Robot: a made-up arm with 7 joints. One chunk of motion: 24 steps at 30 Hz.
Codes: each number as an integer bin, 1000 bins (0 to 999) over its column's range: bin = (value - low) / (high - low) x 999, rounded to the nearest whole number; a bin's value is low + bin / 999 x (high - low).
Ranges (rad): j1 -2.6..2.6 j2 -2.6..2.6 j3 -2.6..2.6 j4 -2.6..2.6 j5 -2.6..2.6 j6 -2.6..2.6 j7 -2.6..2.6
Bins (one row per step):
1: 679 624 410 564 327 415 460
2: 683 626 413 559 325 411 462
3: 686 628 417 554 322 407 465
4: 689 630 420 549 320 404 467
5: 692 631 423 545 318 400 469
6: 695 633 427 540 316 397 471
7: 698 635 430 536 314 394 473
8: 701 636 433 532 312 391 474
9: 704 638 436 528 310 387 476
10: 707 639 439 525 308 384 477
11: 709 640 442 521 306 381 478
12: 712 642 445 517 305 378 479
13: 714 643 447 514 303 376 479
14: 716 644 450 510 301 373 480
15: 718 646 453 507 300 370 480
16: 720 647 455 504 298 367 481
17: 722 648 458 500 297 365 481
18: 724 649 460 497 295 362 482
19: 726 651 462 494 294 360 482
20: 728 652 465 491 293 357 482
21: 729 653 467 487 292 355 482
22: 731 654 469 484 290 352 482
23: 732 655 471 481 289 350 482
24: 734 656 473 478 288 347 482
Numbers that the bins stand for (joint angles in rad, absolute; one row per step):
1: 0.9343 0.6480 -0.4659 0.3357 -0.8979 -0.4398 -0.2056
2: 0.9552 0.6585 -0.4503 0.3097 -0.9083 -0.4607 -0.1952
3: 0.9708 0.6689 -0.4294 0.2837 -0.9239 -0.4815 -0.1796
4: 0.9864 0.6793 -0.4138 0.2577 -0.9343 -0.4971 -0.1692
5: 1.0020 0.6845 -0.3982 0.2368 -0.9447 -0.5179 -0.1588
6: 1.0176 0.6949 -0.3774 0.2108 -0.9552 -0.5335 -0.1483
7: 1.0332 0.7053 -0.3618 0.1900 -0.9656 -0.5491 -0.1379
8: 1.0488 0.7105 -0.3461 0.1692 -0.9760 -0.5648 -0.1327
9: 1.0645 0.7209 -0.3305 0.1483 -0.9864 -0.5856 -0.1223
10: 1.0801 0.7261 -0.3149 0.1327 -0.9968 -0.6012 -0.1171
11: 1.0905 0.7313 -0.2993 0.1119 -1.0072 -0.6168 -0.1119
12: 1.1061 0.7417 -0.2837 0.0911 -1.0124 -0.6324 -0.1067
13: 1.1165 0.7469 -0.2733 0.0755 -1.0228 -0.6428 -0.1067
14: 1.1269 0.7522 -0.2577 0.0547 -1.0332 -0.6585 -0.1015
15: 1.1373 0.7626 -0.2420 0.0390 -1.0384 -0.6741 -0.1015
16: 1.1477 0.7678 -0.2316 0.0234 -1.0488 -0.6897 -0.0963
17: 1.1582 0.7730 -0.2160 0.0026 -1.0541 -0.7001 -0.0963
18: 1.1686 0.7782 -0.2056 -0.0130 -1.0645 -0.7157 -0.0911
19: 1.1790 0.7886 -0.1952 -0.0286 -1.0697 -0.7261 -0.0911
20: 1.1894 0.7938 -0.1796 -0.0442 -1.0749 -0.7417 -0.0911
21: 1.1946 0.7990 -0.1692 -0.0651 -1.0801 -0.7522 -0.0911
22: 1.2050 0.8042 -0.1588 -0.0807 -1.0905 -0.7678 -0.0911
23: 1.2102 0.8094 -0.1483 -0.0963 -1.0957 -0.7782 -0.0911
24: 1.2206 0.8146 -0.1379 -0.1119 -1.1009 -0.7938 -0.0911

